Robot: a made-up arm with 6 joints. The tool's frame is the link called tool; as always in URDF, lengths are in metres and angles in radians. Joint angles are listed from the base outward. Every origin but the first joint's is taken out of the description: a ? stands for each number. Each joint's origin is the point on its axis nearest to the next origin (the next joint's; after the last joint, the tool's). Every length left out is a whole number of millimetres.
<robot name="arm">
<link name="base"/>
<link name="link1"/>
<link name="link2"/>
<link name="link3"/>
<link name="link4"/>
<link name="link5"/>
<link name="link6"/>
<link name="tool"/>
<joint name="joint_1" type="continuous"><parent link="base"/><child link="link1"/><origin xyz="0.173 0 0.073" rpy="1.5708 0 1.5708"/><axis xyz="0 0 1"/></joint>
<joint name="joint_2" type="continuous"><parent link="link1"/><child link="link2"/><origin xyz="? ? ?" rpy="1.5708 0 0"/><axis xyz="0 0 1"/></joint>
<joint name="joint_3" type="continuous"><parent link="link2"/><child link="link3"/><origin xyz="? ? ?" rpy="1.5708 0 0"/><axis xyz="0 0 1"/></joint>
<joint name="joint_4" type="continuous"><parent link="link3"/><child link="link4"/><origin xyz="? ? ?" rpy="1.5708 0 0"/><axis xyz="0 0 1"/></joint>
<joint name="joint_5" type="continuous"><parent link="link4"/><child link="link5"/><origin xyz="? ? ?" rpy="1.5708 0 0"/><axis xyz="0 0 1"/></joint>
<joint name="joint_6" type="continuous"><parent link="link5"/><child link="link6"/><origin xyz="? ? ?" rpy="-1.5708 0 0"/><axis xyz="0 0 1"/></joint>
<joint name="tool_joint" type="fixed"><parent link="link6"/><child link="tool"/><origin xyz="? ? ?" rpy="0 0 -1.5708"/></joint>
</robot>
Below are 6 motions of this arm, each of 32 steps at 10 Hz.
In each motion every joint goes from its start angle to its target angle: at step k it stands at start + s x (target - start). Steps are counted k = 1, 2, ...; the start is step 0. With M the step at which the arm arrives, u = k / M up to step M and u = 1 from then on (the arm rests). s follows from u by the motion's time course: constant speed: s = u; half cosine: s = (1 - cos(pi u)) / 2; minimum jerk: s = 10 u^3 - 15 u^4 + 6 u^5.
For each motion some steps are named. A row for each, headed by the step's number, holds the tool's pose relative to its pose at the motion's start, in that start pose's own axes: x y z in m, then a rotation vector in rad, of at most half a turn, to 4 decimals.
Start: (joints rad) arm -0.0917 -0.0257 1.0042 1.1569 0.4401 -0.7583
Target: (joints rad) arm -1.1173 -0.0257 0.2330 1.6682 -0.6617 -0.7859
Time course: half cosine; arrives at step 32
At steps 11, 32:
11: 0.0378 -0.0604 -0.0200 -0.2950 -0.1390 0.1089
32: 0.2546 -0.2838 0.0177 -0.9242 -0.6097 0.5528

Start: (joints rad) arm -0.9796 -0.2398 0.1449 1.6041 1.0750 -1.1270
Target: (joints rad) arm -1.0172 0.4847 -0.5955 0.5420 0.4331 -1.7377
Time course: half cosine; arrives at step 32
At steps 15, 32:
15: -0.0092 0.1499 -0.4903 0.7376 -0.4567 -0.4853
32: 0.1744 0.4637 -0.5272 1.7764 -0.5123 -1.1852

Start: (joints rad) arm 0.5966 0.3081 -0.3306 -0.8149 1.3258 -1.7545
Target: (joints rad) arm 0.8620 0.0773 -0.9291 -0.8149 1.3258 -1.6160
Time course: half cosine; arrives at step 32
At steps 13, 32:
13: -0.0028 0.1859 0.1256 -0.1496 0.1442 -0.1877
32: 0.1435 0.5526 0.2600 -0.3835 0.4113 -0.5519

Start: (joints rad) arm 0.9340 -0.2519 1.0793 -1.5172 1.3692 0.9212
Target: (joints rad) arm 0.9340 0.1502 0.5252 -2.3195 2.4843 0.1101
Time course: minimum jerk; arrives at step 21
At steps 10, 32:
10: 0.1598 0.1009 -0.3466 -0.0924 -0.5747 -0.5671
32: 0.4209 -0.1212 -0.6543 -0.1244 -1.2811 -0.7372

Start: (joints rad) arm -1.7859 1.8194 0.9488 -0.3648 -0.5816 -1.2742
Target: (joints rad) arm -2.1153 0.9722 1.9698 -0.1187 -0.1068 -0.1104
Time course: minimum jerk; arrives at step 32
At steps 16, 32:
16: -0.0334 -0.2332 -0.1942 0.4211 -0.4083 0.4072
32: -0.0166 -0.2773 -0.4135 0.4004 -1.0089 0.6399

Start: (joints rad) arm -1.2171 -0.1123 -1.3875 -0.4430 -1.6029 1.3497
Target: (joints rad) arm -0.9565 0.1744 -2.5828 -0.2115 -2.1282 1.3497
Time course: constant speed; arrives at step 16
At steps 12, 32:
12: 0.3727 -0.0660 -0.4977 -0.0815 -0.7427 0.1196
32: 0.5757 -0.0506 -0.5472 -0.1129 -0.9992 0.0913

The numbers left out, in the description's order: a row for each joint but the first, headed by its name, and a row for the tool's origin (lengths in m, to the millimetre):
joint_2: -0.005 -0.072 0
joint_3: -0.03 0.287 0
joint_4: -0.091 -0.346 0
joint_5: -0.064 0.291 0
joint_6: 0.087 0.016 0
tool: -0.075 0.383 0

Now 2 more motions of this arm.
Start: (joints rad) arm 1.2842 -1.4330 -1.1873 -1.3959 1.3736 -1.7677
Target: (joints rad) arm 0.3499 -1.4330 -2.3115 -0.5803 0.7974 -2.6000
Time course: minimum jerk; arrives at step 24
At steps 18, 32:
18: 0.3247 0.8193 0.3128 -0.1244 -0.0760 -1.3840
32: 0.4027 0.8248 0.3790 -0.1564 -0.0247 -1.4750

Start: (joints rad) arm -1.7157 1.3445 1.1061 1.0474 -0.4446 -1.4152
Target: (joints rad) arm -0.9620 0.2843 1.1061 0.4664 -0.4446 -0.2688
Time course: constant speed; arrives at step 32
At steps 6, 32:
6: 0.0234 -0.0658 -0.0445 0.1116 -0.1063 0.2610
32: 0.2373 -0.1298 -0.3617 0.6856 -0.6785 1.0893

